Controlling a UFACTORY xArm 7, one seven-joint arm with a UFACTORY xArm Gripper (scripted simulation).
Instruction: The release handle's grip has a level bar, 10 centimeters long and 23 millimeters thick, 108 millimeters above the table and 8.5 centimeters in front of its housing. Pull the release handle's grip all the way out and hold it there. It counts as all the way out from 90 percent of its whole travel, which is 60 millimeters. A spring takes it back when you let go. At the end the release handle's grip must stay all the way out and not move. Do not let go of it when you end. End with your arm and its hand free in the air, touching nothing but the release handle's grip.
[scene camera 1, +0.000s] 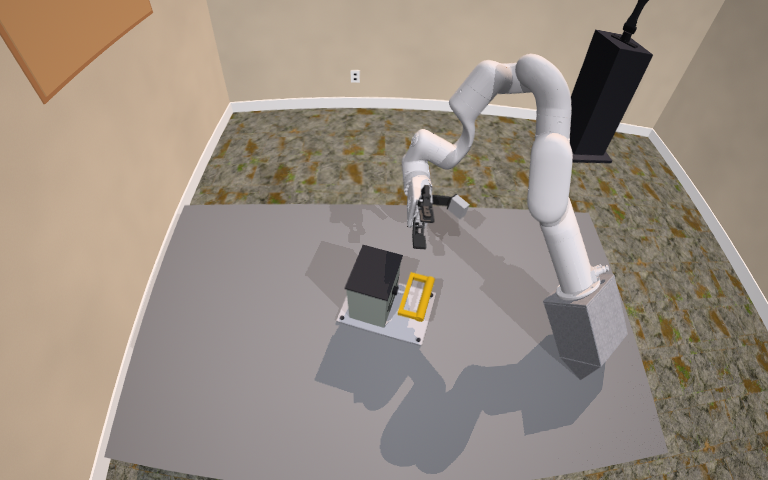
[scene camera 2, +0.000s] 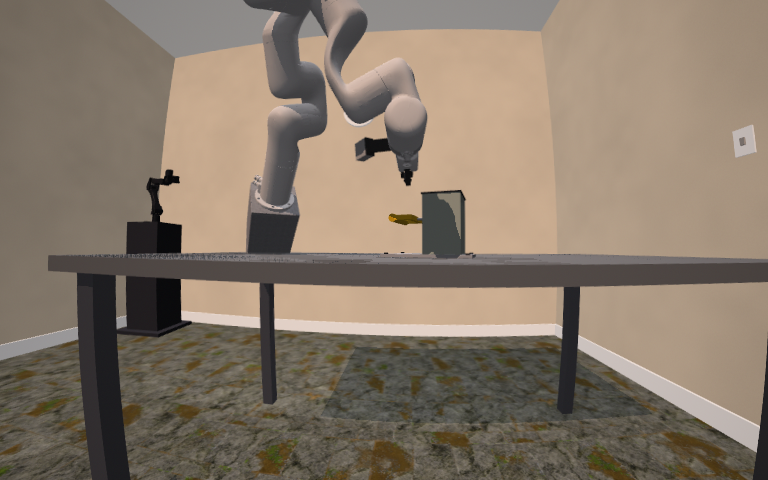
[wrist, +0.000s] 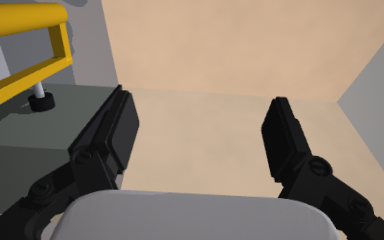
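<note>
Scene camera 1 gives me my gripper (scene camera 1: 423, 235) together with a base plate (scene camera 1: 405, 329). In scene camera 2 I see my gripper again (scene camera 2: 405, 160), and the wrist view has the gripper (wrist: 200, 109) as well.
</note>
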